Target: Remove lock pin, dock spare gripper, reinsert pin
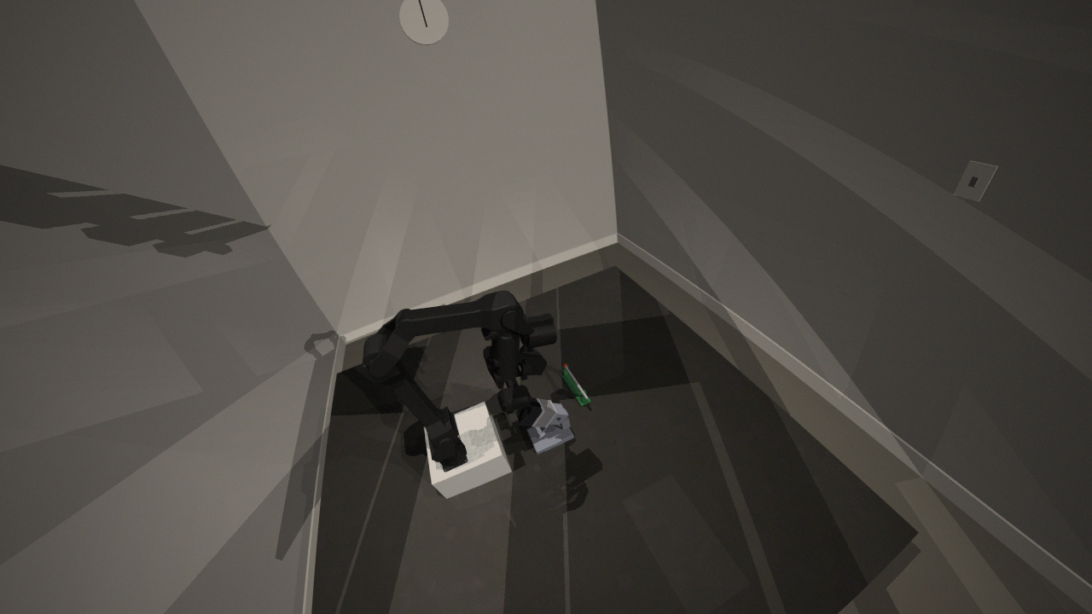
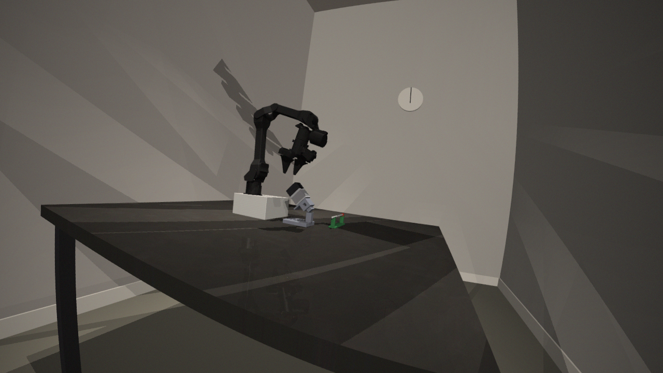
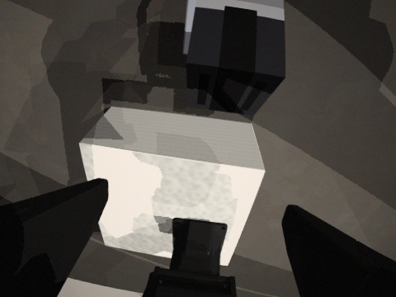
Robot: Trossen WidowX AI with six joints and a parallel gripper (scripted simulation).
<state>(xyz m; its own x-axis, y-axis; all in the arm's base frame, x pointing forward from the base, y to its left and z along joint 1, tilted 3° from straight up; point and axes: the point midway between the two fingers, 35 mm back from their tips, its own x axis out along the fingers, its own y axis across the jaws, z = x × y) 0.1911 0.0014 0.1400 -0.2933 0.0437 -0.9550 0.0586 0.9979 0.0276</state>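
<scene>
My gripper tip is 21 cm short of the green cradle, 10 cm to the right of it and 18 cm above it. Also, from my gripper tip: spare gripper: 7 cm ahead, 1 cm to the right, 9 cm below; grey mount: 10 cm ahead, 1 cm to the right, 15 cm below.
</scene>
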